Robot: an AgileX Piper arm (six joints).
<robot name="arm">
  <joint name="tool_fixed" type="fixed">
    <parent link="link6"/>
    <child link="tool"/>
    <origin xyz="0 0 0"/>
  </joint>
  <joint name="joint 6" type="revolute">
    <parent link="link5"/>
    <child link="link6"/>
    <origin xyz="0 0.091 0" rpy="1.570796 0 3.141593"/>
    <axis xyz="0 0 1"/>
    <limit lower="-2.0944" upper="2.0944"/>
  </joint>
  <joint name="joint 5" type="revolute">
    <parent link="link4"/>
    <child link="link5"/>
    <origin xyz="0 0 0" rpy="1.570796 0 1.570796"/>
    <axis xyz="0 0 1"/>
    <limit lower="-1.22" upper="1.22"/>
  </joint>
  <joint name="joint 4" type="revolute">
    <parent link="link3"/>
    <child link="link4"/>
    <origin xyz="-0.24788 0.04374 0" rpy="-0.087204 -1.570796 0"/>
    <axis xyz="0 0 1"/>
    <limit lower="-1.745" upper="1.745"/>
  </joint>
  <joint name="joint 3" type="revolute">
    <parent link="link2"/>
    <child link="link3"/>
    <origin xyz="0.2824 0.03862 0"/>
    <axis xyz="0 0 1"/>
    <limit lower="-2.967" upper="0"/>
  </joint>
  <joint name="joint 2" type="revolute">
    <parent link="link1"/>
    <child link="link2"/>
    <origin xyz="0 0 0" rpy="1.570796 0 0"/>
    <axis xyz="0 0 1"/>
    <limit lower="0" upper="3.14"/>
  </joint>
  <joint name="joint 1" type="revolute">
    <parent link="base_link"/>
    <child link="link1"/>
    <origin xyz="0 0 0.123" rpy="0 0 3.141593"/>
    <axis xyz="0 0 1"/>
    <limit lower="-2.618" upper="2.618"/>
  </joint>
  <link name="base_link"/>
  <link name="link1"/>
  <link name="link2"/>
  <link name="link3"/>
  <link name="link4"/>
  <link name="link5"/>
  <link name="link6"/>
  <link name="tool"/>
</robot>
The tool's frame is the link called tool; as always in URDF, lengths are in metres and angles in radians.
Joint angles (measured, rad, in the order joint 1, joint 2, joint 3, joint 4, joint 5, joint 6), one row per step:
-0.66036, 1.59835, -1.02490, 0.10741, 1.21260, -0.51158
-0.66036, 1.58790, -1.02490, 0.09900, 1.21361, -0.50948
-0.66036, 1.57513, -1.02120, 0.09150, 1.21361, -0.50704
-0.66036, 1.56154, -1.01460, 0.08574, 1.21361, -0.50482
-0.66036, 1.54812, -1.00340, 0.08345, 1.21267, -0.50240
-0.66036, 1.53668, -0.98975, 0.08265, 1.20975, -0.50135
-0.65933, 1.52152, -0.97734, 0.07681, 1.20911, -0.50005
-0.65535, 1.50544, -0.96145, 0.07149, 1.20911, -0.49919
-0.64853, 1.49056, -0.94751, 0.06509, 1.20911, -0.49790
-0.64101, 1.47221, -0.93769, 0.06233, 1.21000, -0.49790
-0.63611, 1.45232, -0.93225, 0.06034, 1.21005, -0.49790
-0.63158, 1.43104, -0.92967, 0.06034, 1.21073, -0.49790
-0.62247, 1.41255, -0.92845, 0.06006, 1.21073, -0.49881
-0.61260, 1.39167, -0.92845, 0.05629, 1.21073, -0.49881
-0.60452, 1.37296, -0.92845, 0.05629, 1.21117, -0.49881
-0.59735, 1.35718, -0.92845, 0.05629, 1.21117, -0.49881
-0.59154, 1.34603, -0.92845, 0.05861, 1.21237, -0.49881
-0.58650, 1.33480, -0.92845, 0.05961, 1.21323, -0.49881
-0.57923, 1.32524, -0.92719, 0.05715, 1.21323, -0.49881
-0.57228, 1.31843, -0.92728, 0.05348, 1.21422, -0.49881
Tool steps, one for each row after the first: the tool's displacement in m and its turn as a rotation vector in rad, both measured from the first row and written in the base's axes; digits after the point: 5 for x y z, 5 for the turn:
-0.00132, 0.00013, 0.00273, -0.01172, -0.00260, 0.00191
-0.00325, 0.00082, 0.00523, -0.02264, -0.00532, 0.00290
-0.00559, 0.00202, 0.00728, -0.03107, -0.00739, 0.00327
-0.00833, 0.00390, 0.00821, -0.03474, -0.00827, 0.00181
-0.01105, 0.00591, 0.00803, -0.03585, -0.00817, 0.00091
-0.01417, 0.00804, 0.00902, -0.04212, -0.00751, 0.00323
-0.01747, 0.01126, 0.00939, -0.04601, -0.00476, 0.00878
-0.02006, 0.01465, 0.00984, -0.05116, -0.00205, 0.01721
-0.02216, 0.01820, 0.01201, -0.05775, -0.00685, 0.02587
-0.02409, 0.02087, 0.01547, -0.06790, -0.01737, 0.03136
-0.02580, 0.02344, 0.01985, -0.07874, -0.03189, 0.03552
-0.02651, 0.02653, 0.02384, -0.08917, -0.04599, 0.04526
-0.02748, 0.02959, 0.02860, -0.10419, -0.06116, 0.05623
-0.02841, 0.03247, 0.03284, -0.11481, -0.07627, 0.06387
-0.02920, 0.03496, 0.03638, -0.12388, -0.08941, 0.07063
-0.02968, 0.03709, 0.03886, -0.12773, -0.09907, 0.07532
-0.03035, 0.03898, 0.04135, -0.13281, -0.10833, 0.07975
-0.03086, 0.04097, 0.04312, -0.13912, -0.11425, 0.08775
-0.03109, 0.04256, 0.04460, -0.14493, -0.11762, 0.09599

